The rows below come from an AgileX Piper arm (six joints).
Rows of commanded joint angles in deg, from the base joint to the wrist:
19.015 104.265 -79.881 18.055 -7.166 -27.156
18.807 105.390 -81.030 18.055 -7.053 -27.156
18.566 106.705 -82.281 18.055 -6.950 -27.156
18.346 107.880 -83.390 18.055 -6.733 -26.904
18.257 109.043 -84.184 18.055 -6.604 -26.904
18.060 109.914 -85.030 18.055 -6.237 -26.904
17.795 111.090 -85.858 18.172 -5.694 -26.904
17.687 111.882 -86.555 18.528 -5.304 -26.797
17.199 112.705 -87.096 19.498 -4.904 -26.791
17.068 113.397 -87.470 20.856 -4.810 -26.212
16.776 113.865 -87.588 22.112 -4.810 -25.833
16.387 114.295 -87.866 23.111 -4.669 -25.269
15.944 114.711 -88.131 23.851 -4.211 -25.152
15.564 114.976 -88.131 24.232 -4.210 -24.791
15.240 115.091 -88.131 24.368 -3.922 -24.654
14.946 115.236 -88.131 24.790 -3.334 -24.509
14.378 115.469 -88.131 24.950 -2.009 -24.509
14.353 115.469 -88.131 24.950 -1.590 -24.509
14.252 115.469 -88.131 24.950 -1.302 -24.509
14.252 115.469 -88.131 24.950 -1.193 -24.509
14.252 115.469 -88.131 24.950 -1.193 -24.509
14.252 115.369 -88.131 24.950 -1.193 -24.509
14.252 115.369 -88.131 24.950 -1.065 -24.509
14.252 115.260 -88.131 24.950 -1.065 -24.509
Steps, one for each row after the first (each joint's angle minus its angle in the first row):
-0.208 1.125 -1.149 0.000 0.113 0.000
-0.449 2.440 -2.400 0.000 0.216 0.000
-0.669 3.615 -3.509 0.000 0.433 0.252
-0.758 4.778 -4.303 0.000 0.562 0.252
-0.955 5.649 -5.149 0.000 0.929 0.252
-1.220 6.825 -5.977 0.117 1.472 0.252
-1.328 7.617 -6.674 0.473 1.862 0.359
-1.816 8.440 -7.215 1.443 2.262 0.365
-1.947 9.132 -7.589 2.801 2.356 0.944
-2.239 9.600 -7.707 4.057 2.356 1.323
-2.628 10.030 -7.985 5.056 2.497 1.887
-3.071 10.446 -8.250 5.796 2.955 2.004
-3.451 10.711 -8.250 6.177 2.956 2.365
-3.775 10.826 -8.250 6.313 3.244 2.502
-4.069 10.971 -8.250 6.735 3.832 2.647
-4.637 11.204 -8.250 6.895 5.157 2.647
-4.662 11.204 -8.250 6.895 5.576 2.647
-4.763 11.204 -8.250 6.895 5.864 2.647
-4.763 11.204 -8.250 6.895 5.973 2.647
-4.763 11.204 -8.250 6.895 5.973 2.647
-4.763 11.104 -8.250 6.895 5.973 2.647
-4.763 11.104 -8.250 6.895 6.101 2.647
-4.763 10.995 -8.250 6.895 6.101 2.647

